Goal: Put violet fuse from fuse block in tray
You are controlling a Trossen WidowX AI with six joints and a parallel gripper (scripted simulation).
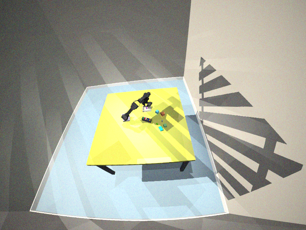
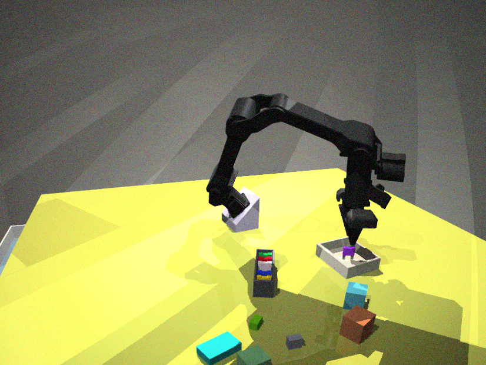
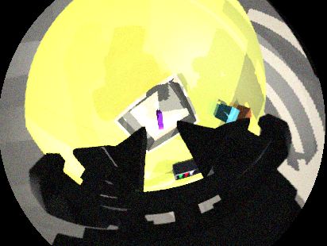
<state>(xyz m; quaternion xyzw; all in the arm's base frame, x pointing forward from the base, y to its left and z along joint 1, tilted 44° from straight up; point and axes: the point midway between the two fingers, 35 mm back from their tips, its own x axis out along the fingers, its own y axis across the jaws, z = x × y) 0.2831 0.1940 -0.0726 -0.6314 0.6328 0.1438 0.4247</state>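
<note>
Now: the violet fuse 3 cm below my gripper tip. The rest, counted from my gripper tip: teal cube 16 cm ahead, 8 cm to the right, 4 cm below; orange cube 24 cm ahead, 13 cm to the right, 4 cm below; tray 5 cm below.
</note>
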